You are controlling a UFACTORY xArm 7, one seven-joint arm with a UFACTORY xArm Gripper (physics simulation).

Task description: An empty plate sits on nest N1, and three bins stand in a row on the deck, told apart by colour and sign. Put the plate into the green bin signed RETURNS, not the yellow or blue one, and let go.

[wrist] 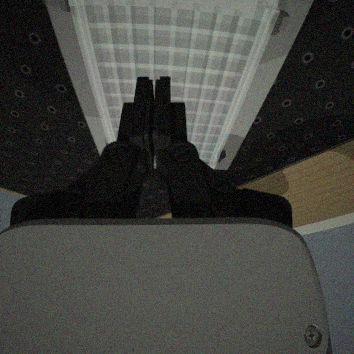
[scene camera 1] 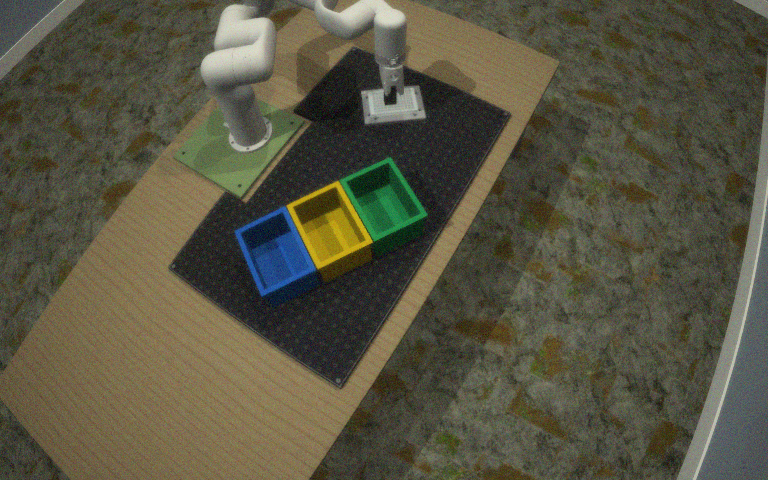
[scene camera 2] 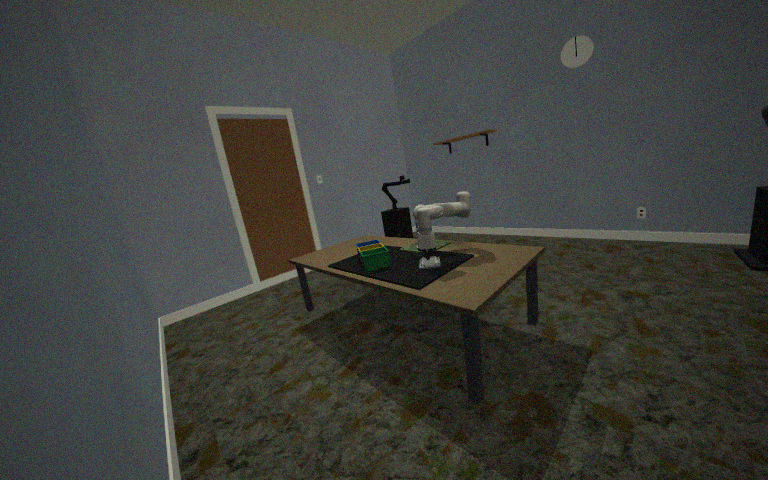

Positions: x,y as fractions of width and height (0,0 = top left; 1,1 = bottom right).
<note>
In view: the gripper (wrist: 0.44,0.28) and a gridded plate (scene camera 1: 0.53,0.22).
The gridded plate also shows in the wrist view (wrist: 0.60,0.17).
</note>
